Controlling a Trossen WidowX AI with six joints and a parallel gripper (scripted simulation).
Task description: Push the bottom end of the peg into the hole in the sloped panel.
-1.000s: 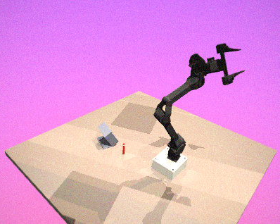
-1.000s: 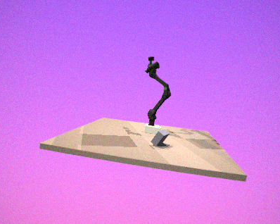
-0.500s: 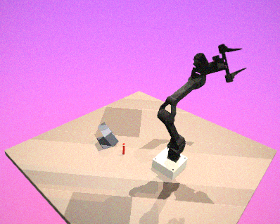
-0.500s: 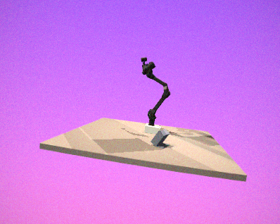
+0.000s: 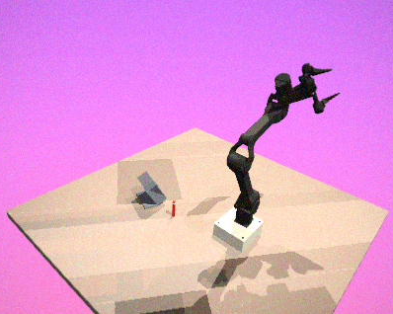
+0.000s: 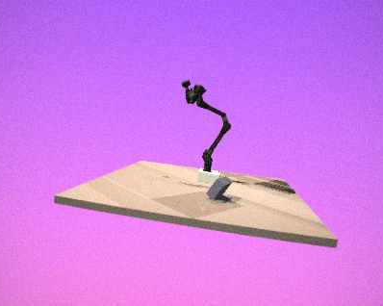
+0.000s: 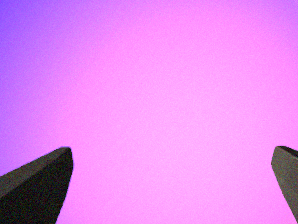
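The red square peg lies 470 mm ahead of my gripper tip, 340 mm to the left of it and 610 mm below it. The rest, counted from my gripper tip: grey sloped panel (630 mm ahead, 310 mm to the left, 600 mm below).
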